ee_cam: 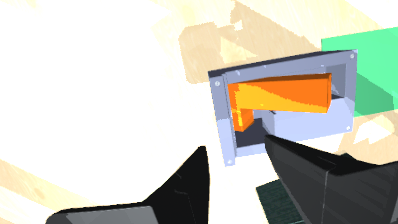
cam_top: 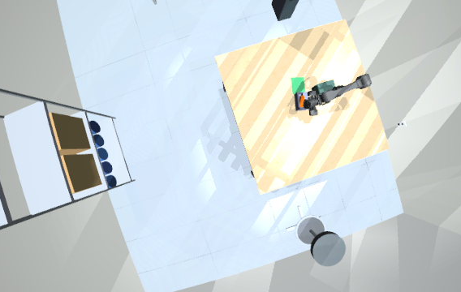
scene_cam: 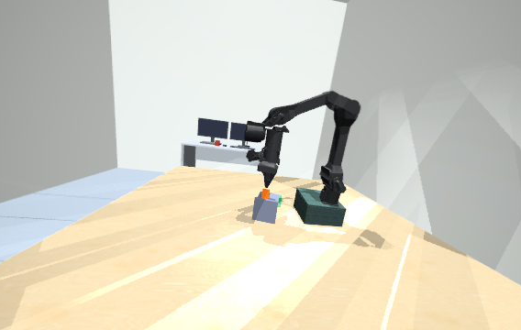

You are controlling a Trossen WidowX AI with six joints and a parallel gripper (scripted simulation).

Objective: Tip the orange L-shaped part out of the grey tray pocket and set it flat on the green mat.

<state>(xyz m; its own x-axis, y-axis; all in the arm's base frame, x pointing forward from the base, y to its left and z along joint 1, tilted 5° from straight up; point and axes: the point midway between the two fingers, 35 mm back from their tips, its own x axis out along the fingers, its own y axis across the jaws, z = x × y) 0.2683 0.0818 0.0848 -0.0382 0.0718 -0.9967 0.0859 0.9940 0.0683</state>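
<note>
Now: the orange L-shaped part 100 mm below my gripper tip, 40 mm to the right of it and 10 mm behind it. From my gripper tip the other things lie so: green mat: 220 mm to the right, 160 mm below, 20 mm behind.
</note>
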